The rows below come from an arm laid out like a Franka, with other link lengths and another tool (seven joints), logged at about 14 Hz.
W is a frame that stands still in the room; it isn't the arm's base.
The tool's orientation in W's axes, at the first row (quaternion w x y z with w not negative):
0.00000 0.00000 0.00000 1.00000
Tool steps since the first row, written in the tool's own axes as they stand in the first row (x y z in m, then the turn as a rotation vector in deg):
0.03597 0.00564 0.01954 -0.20 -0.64 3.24
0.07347 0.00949 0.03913 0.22 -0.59 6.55
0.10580 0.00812 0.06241 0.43 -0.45 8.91
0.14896 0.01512 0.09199 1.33 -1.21 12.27
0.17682 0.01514 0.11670 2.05 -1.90 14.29
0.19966 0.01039 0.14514 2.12 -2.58 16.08
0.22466 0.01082 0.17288 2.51 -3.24 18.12
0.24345 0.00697 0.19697 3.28 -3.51 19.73
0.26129 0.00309 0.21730 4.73 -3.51 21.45
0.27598 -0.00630 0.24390 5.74 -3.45 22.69
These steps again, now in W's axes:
-0.03597 -0.00564 0.01954 0.20 0.64 3.24
-0.07347 -0.00949 0.03913 -0.22 0.59 6.55
-0.10580 -0.00812 0.06241 -0.43 0.45 8.91
-0.14896 -0.01512 0.09199 -1.33 1.21 12.27
-0.17682 -0.01514 0.11670 -2.05 1.90 14.29
-0.19966 -0.01039 0.14514 -2.12 2.58 16.08
-0.22466 -0.01082 0.17288 -2.51 3.24 18.12
-0.24345 -0.00697 0.19697 -3.28 3.51 19.73
-0.26129 -0.00309 0.21730 -4.73 3.51 21.45
-0.27598 0.00630 0.24390 -5.74 3.45 22.69

